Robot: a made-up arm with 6 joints.
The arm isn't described. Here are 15 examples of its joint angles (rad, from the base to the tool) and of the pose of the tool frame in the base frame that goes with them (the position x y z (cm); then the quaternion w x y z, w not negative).
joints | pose
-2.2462 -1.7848 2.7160 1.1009 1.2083 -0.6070 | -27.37 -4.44 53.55 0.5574 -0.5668 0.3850 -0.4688
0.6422 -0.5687 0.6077 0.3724 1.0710 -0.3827 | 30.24 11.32 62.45 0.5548 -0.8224 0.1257 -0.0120
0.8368 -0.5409 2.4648 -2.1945 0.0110 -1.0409 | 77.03 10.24 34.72 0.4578 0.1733 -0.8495 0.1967
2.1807 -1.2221 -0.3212 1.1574 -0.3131 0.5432 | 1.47 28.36 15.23 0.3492 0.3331 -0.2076 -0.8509
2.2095 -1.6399 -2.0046 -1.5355 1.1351 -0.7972 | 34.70 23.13 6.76 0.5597 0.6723 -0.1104 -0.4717
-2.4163 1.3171 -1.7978 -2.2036 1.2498 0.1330 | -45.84 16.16 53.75 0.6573 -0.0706 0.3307 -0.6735
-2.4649 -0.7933 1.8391 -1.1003 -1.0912 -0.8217 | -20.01 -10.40 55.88 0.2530 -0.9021 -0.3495 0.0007
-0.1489 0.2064 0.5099 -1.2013 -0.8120 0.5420 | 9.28 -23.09 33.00 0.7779 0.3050 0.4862 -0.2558
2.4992 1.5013 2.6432 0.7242 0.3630 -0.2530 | 42.63 -53.34 4.78 0.3503 0.3612 -0.8484 -0.1645
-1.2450 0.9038 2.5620 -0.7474 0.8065 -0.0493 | -26.85 61.43 12.22 0.2324 -0.7636 -0.2344 -0.5549
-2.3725 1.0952 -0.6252 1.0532 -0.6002 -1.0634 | -15.31 49.12 18.49 0.3229 0.5835 -0.3884 0.6359
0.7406 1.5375 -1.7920 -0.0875 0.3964 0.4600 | 74.61 -43.90 18.70 0.5897 0.3067 -0.6734 0.3236
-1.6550 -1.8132 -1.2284 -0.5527 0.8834 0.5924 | 42.47 -10.55 38.23 0.5938 -0.2875 0.7188 0.2195
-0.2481 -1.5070 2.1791 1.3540 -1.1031 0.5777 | 52.25 38.95 -7.67 0.2518 -0.0848 0.6903 0.6730
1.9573 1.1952 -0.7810 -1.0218 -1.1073 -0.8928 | 4.20 -32.77 -19.20 0.9246 0.2138 0.0265 -0.3143
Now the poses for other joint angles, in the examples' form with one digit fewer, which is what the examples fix.
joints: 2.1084 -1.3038 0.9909 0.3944 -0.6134 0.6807
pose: -20.1 -17.5 17.0 0.438 0.703 0.266 -0.493
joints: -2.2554 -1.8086 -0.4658 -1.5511 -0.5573 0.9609
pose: 33.5 7.7 60.9 0.465 -0.473 0.450 -0.598
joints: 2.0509 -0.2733 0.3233 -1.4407 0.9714 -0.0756
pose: -2.5 -52.2 25.2 0.591 0.338 0.714 -0.165
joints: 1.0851 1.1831 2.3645 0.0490 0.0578 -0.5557
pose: 70.9 22.3 36.5 0.222 0.686 -0.525 0.453
